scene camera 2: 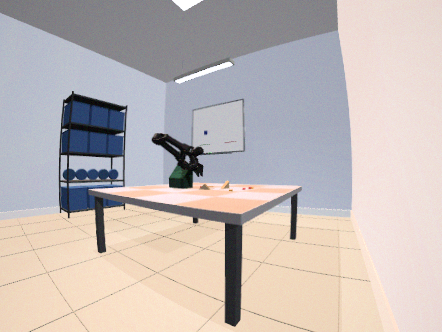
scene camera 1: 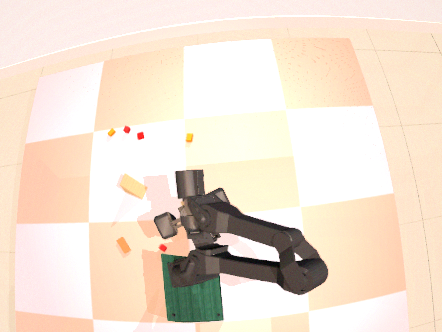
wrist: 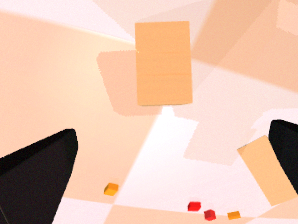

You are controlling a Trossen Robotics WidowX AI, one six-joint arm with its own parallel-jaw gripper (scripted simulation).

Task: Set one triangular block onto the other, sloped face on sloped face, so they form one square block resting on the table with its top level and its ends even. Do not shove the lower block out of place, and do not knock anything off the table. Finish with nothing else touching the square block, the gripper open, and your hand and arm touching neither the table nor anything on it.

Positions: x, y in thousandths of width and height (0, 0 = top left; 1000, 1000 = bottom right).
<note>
The gripper (scene camera 1: 433, 640) is open, with nothing in its grasp. Further things: a triangular block (wrist: 549, 270).
The gripper is seen too in the wrist view (wrist: 582, 596).
</note>
